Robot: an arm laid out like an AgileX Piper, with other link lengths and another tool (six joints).
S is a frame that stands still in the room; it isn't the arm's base.
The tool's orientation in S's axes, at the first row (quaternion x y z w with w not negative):
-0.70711, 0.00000, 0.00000, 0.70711
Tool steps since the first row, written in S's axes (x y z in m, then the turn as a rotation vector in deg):
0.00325, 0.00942, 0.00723, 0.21, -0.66, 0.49
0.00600, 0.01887, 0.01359, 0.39, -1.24, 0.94
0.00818, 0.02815, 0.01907, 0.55, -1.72, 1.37
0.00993, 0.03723, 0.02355, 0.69, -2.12, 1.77
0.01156, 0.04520, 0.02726, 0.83, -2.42, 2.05
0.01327, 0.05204, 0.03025, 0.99, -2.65, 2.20
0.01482, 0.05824, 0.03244, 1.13, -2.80, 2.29
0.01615, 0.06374, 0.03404, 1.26, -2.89, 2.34
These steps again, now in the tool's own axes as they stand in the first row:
0.00325, -0.00723, 0.00942, 0.21, -0.49, -0.66
0.00600, -0.01359, 0.01887, 0.39, -0.94, -1.24
0.00818, -0.01907, 0.02815, 0.55, -1.37, -1.72
0.00993, -0.02355, 0.03723, 0.69, -1.77, -2.12
0.01156, -0.02726, 0.04520, 0.83, -2.05, -2.42
0.01327, -0.03025, 0.05204, 0.99, -2.20, -2.65
0.01482, -0.03244, 0.05824, 1.13, -2.29, -2.80
0.01615, -0.03404, 0.06374, 1.26, -2.34, -2.89

